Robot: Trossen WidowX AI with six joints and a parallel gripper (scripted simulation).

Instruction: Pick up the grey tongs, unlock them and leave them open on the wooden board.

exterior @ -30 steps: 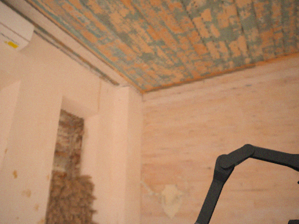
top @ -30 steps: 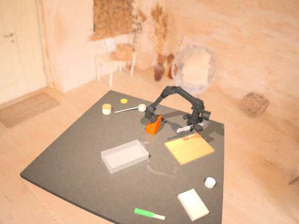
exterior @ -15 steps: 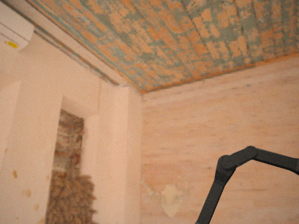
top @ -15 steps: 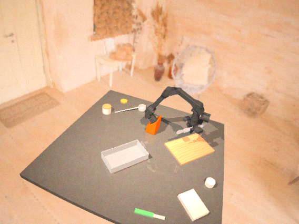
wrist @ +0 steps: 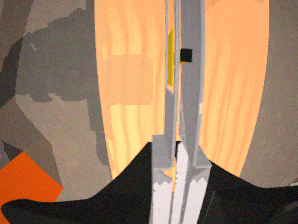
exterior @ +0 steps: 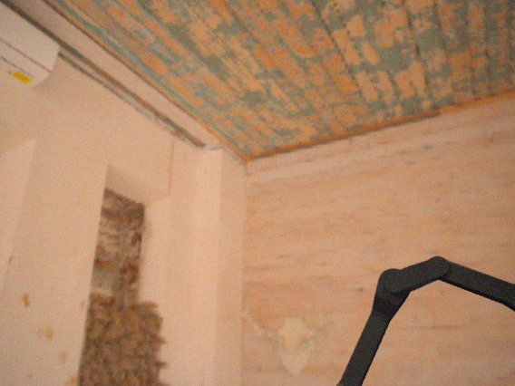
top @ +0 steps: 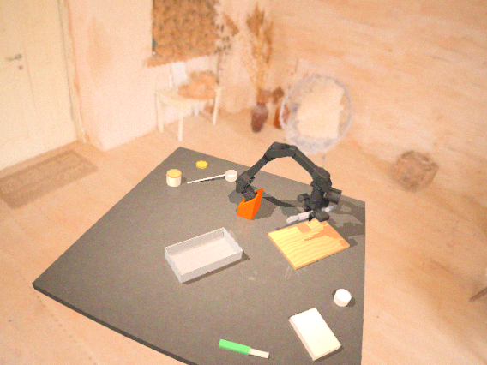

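My gripper tip is now 40 mm past the black lock piece, 30 mm to the right of it and 40 mm below it. From my gripper tip the other things lie so: white slab: 520 mm ahead, 150 mm to the left, 100 mm below; then roasting tin: 360 mm ahead, 390 mm to the right, 90 mm below; then wooden board: 20 mm ahead, 40 mm to the left, 110 mm below.
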